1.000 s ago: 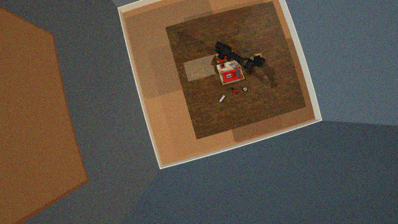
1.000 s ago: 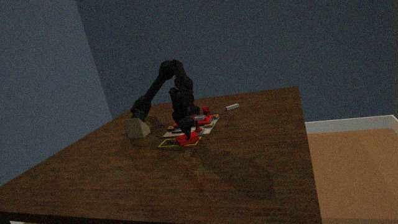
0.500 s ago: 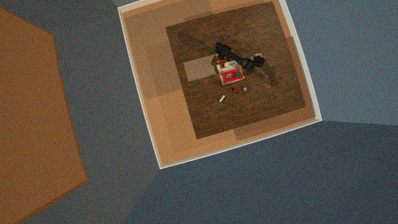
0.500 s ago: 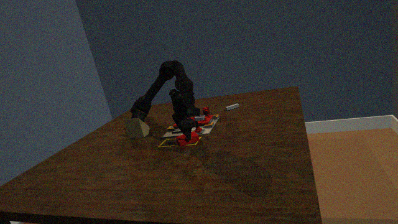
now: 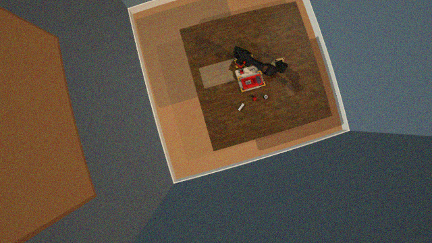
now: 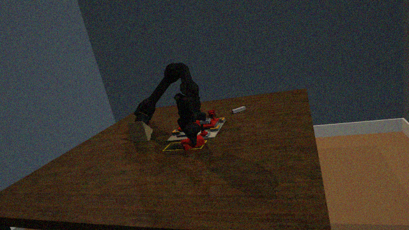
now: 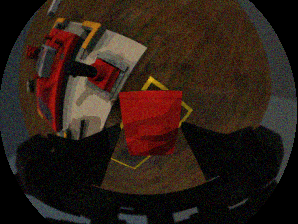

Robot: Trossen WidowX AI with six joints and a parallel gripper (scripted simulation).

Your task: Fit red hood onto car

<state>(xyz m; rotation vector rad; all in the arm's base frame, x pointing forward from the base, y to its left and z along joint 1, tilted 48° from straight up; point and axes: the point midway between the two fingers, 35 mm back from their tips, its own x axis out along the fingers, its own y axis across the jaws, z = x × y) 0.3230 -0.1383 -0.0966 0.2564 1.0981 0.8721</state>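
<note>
My gripper tip is 19 cm to the right of the grey jig and 2 cm past it. The rest, counted from my gripper tip: grey wheel: 41 cm to the left, 10 cm behind; then white bar: 41 cm to the left, 17 cm ahead; then red hood: right at my gripper tip.
</note>
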